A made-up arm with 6 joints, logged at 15 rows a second.
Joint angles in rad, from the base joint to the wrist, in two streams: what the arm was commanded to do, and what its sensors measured. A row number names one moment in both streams.
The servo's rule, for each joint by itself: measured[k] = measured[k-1] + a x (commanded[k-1-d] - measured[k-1]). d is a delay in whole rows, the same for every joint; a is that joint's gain. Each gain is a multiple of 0.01, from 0.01 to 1. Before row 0 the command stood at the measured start. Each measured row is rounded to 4 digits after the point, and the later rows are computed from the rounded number. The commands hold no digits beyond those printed.
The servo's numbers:
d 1
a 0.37 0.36 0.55 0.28 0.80 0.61
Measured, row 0:
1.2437 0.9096 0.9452 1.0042 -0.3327 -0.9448
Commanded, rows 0 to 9:
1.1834 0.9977 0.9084 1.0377 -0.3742 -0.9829
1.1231 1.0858 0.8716 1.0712 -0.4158 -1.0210
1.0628 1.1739 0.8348 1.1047 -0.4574 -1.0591
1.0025 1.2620 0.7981 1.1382 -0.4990 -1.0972
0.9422 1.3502 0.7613 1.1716 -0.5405 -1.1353
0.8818 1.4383 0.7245 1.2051 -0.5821 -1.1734
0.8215 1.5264 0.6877 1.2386 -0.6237 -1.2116
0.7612 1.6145 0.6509 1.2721 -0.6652 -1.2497
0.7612 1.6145 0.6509 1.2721 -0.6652 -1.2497
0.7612 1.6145 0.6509 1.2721 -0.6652 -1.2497
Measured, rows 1 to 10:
1.2437 0.9096 0.9452 1.0042 -0.3327 -0.9448
1.2214 0.9413 0.9250 1.0136 -0.3659 -0.9680
1.1850 0.9933 0.8956 1.0297 -0.4058 -1.0003
1.1398 1.0583 0.8622 1.0507 -0.4471 -1.0362
1.0890 1.1316 0.8269 1.0752 -0.4886 -1.0734
1.0347 1.2103 0.7908 1.1022 -0.5301 -1.1112
0.9781 1.2924 0.7543 1.1310 -0.5717 -1.1491
0.9202 1.3766 0.7177 1.1611 -0.6133 -1.1872
0.8614 1.4622 0.6810 1.1922 -0.6548 -1.2253
0.8243 1.5170 0.6644 1.2146 -0.6631 -1.2402

